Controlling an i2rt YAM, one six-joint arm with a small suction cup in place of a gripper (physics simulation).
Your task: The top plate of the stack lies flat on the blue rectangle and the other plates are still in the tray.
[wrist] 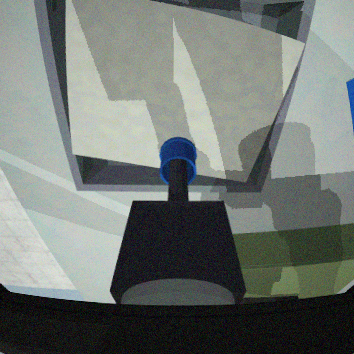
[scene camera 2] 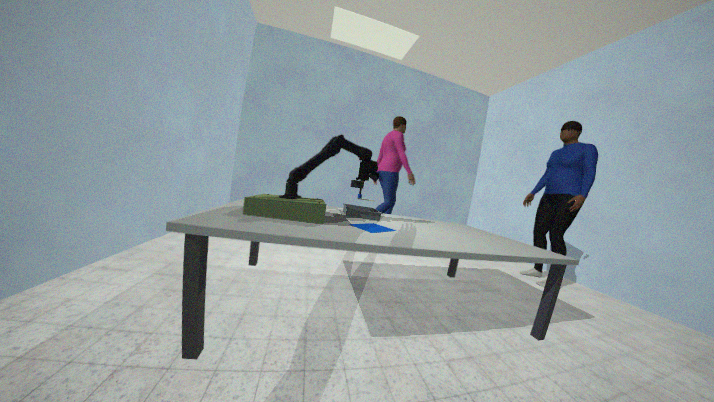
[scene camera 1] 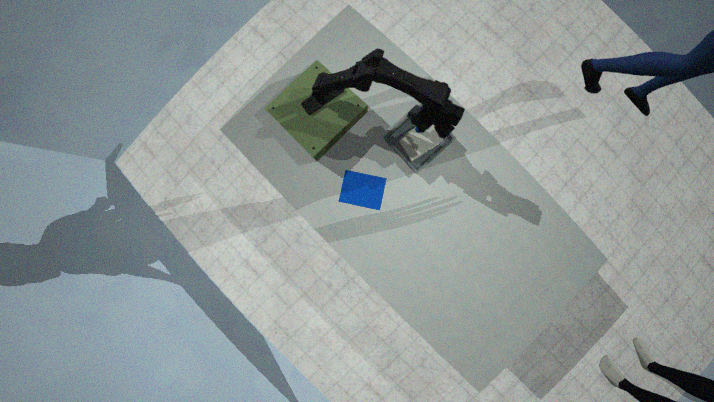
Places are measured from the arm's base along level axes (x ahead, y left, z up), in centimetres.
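Pixels of known places: hand, its tool point: (wrist: 177,147) (scene camera 2: 359,199) (scene camera 1: 418,130); arm's base, origin of its link: (scene camera 2: 290,197) (scene camera 1: 322,97).
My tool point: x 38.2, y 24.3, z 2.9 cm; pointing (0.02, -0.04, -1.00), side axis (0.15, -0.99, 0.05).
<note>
Ahead of a thing's pixels: the offset from my tool point to its middle.
My suction cup (scene camera 1: 417,128) (scene camera 2: 358,195) (wrist: 178,158) is raised above the grey tray {dx +2.4, dy +0.6, dz -7.7 cm} (scene camera 1: 394,142) (scene camera 2: 362,212) (wrist: 140,187). It holds the top plate {dx +4.0, dy +0.9, dz +0.8 cm} (scene camera 1: 422,144) (wrist: 116,123), a cream square sheet that hangs level over the tray and hides most of the tray's inner walls in the wrist view. The other plates are hidden under it. The blue rectangle (scene camera 1: 362,189) (scene camera 2: 371,227) (wrist: 350,102) lies flat on the table a short way from the tray, with nothing on it.
The arm stands on a green base block (scene camera 1: 299,124) (scene camera 2: 284,207) (wrist: 291,253) beside the tray. A person in pink (scene camera 2: 393,159) stands behind the table and a person in blue (scene camera 2: 564,184) at its far end. Long shadows cross the table.
</note>
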